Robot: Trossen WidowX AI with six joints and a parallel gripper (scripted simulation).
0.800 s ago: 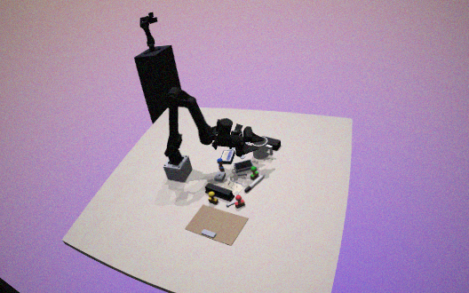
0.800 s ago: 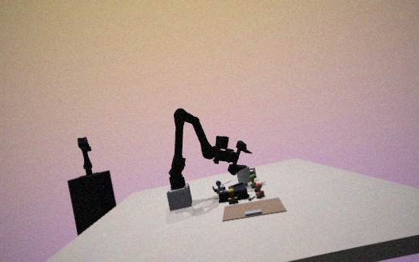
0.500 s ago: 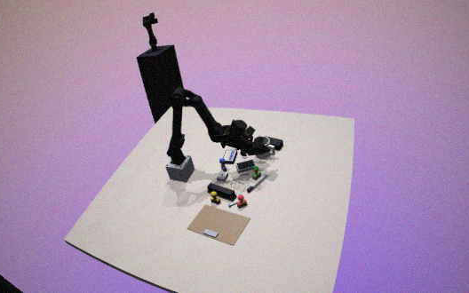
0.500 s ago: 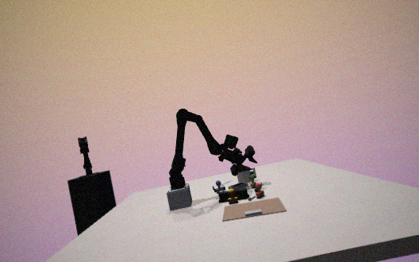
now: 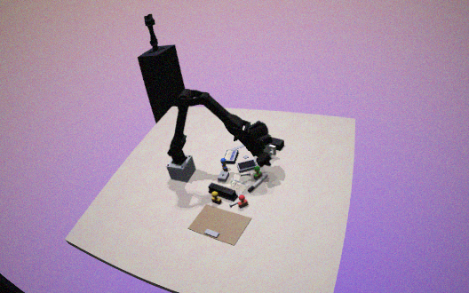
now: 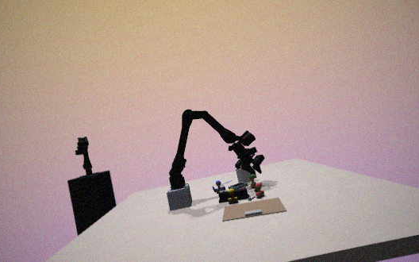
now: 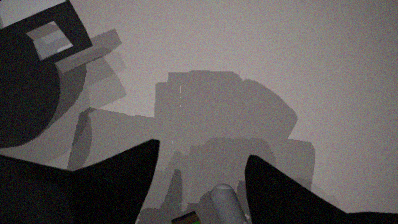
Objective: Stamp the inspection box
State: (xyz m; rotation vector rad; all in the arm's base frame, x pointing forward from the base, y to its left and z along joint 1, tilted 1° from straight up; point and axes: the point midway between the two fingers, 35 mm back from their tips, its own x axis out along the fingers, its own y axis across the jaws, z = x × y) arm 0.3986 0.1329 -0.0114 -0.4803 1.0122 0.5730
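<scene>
The green-knobbed stamp is 40 mm behind my gripper tip, 50 mm to the right of it and 40 mm below it. Also, from my gripper tip: white mug (60 mm behind, 110 mm to the left, 20 mm below); black ink pad (120 mm behind, 50 mm below); marker (20 mm behind, 110 mm to the right, 50 mm below).
</scene>
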